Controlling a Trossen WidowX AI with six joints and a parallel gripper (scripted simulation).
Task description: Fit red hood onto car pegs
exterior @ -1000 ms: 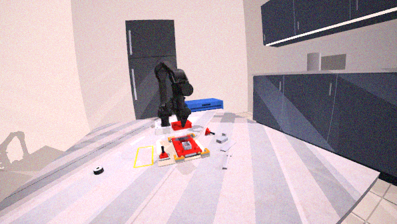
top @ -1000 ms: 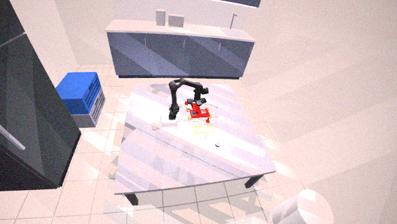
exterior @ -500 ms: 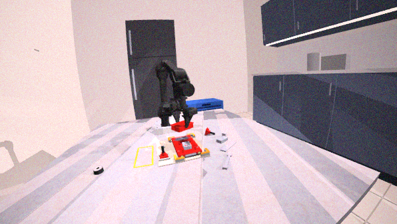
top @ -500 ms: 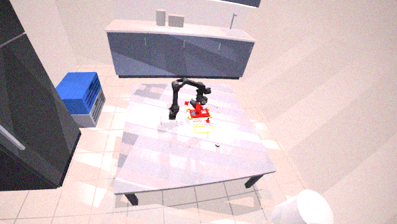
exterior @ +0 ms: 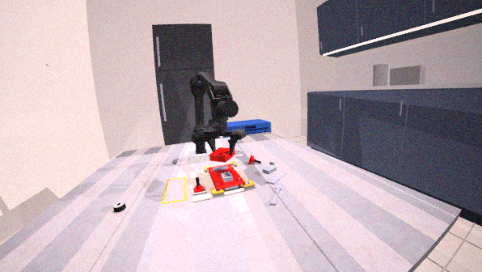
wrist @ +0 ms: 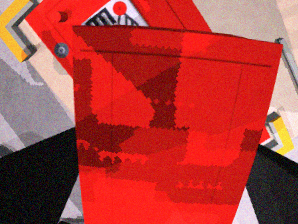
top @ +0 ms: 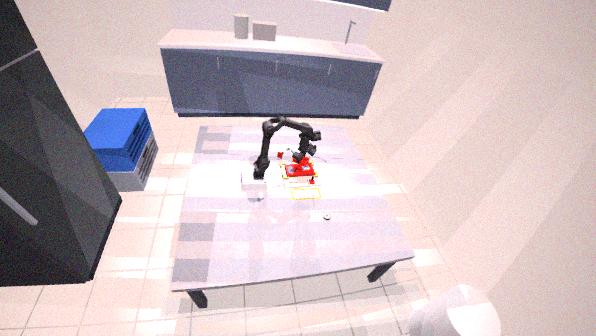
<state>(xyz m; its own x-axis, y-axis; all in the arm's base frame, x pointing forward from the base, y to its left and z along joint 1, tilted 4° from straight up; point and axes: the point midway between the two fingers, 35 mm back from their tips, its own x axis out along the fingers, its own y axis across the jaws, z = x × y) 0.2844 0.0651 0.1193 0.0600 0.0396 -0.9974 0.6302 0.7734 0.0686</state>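
Right now the engine block is 5 cm ahead of my gripper tip and 8 cm below it. From my gripper tip the other things lie so: black ring: 9 cm ahead, 40 cm to the right, 10 cm below; then red hood: 1 cm above.
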